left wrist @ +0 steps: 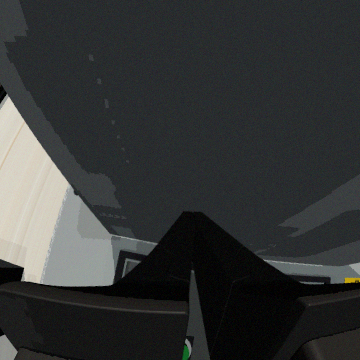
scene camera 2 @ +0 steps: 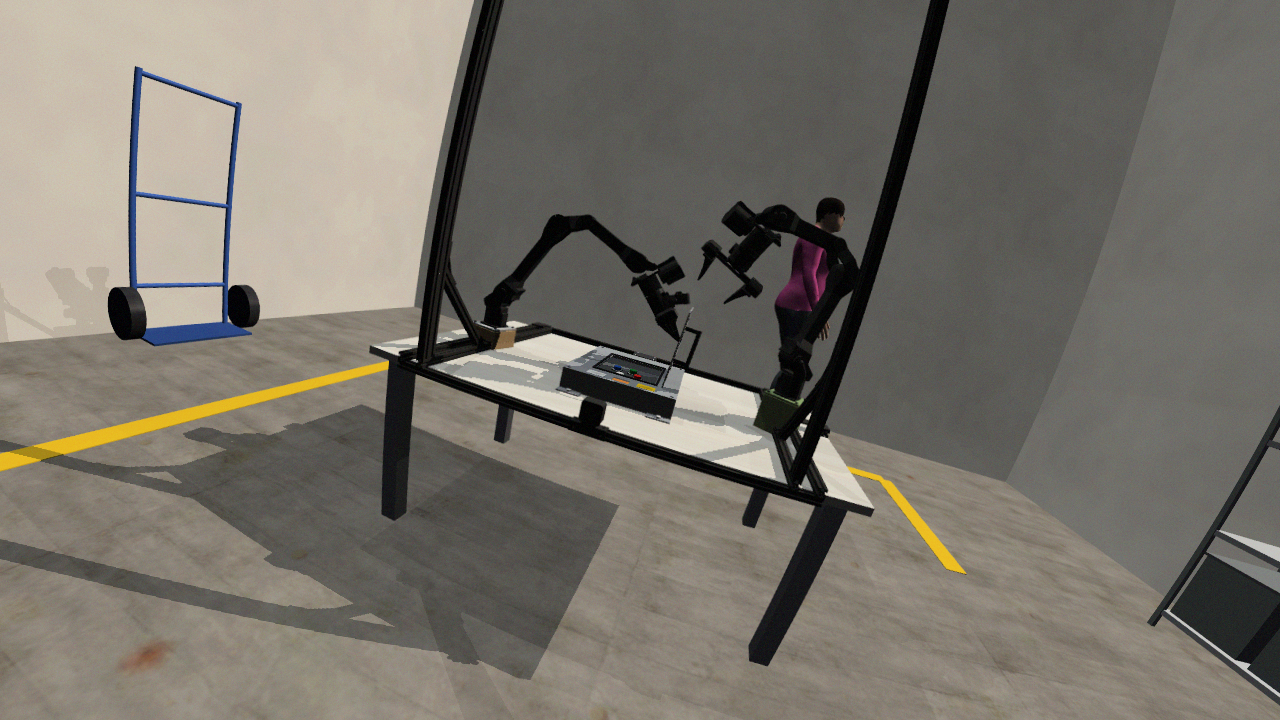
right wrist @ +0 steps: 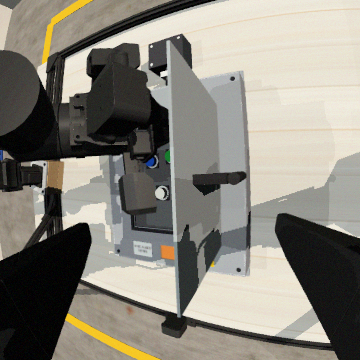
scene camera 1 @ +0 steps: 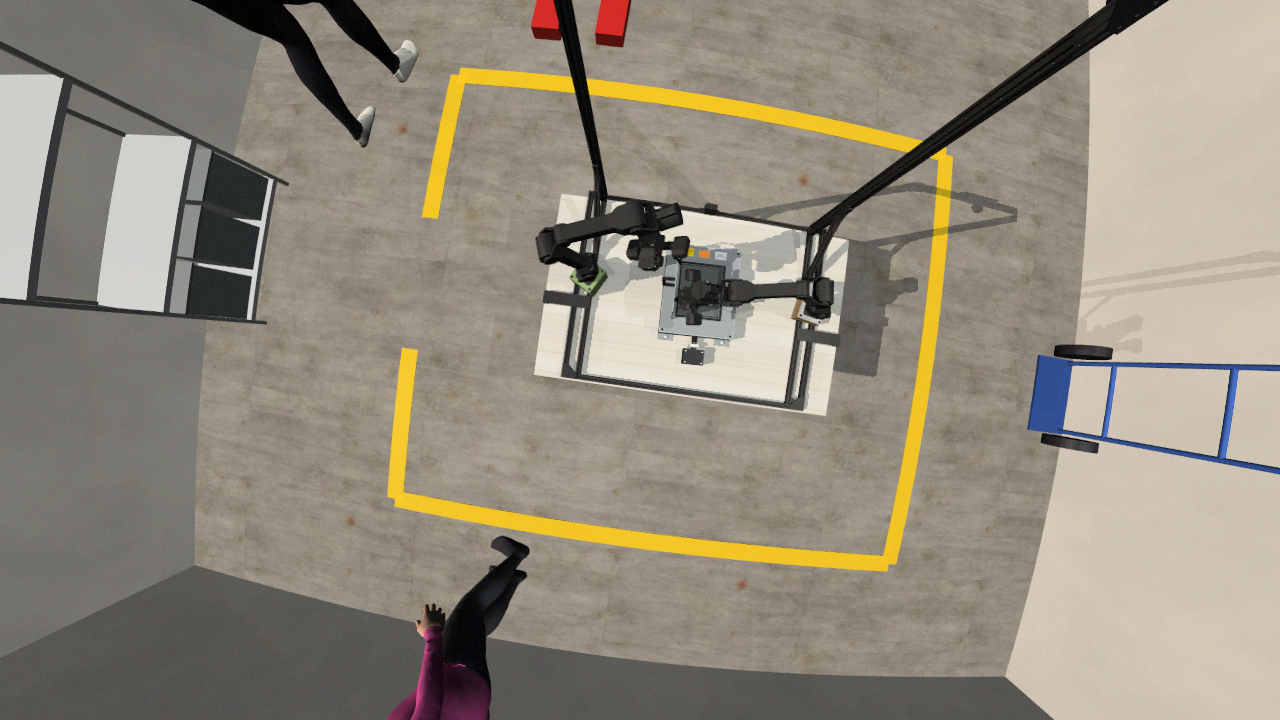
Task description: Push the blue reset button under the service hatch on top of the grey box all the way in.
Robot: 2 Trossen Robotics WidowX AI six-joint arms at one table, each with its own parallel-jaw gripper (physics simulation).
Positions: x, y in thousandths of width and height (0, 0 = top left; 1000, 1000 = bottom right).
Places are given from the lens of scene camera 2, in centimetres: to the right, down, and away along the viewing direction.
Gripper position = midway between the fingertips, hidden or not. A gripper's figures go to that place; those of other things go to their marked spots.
left gripper (scene camera 2: 530, 473): 11, -6, 116
right gripper (scene camera 2: 556, 405): 19, -18, 104
